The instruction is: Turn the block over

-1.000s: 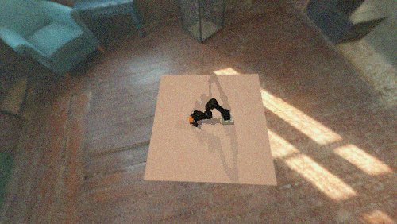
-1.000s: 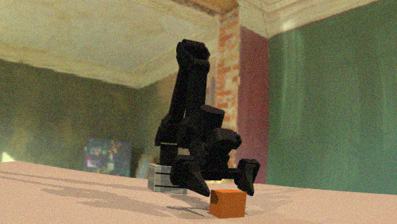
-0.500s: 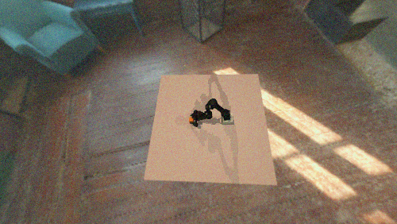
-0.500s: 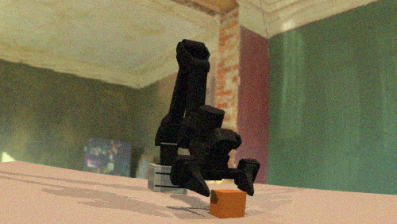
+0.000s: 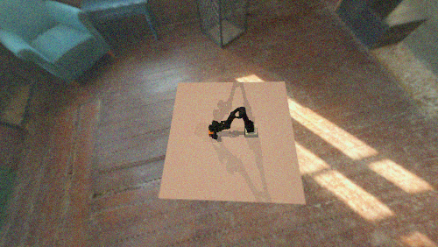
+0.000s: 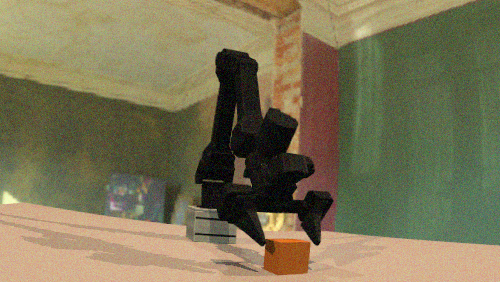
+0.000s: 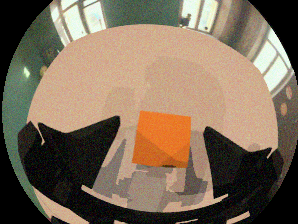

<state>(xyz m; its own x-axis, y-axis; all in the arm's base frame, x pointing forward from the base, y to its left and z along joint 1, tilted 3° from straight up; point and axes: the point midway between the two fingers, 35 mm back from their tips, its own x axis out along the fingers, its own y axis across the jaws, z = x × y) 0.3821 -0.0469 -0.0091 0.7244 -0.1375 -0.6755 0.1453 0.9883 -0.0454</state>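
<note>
Right now my gripper tip is 30 mm past the orange block and 20 mm above it.
</note>
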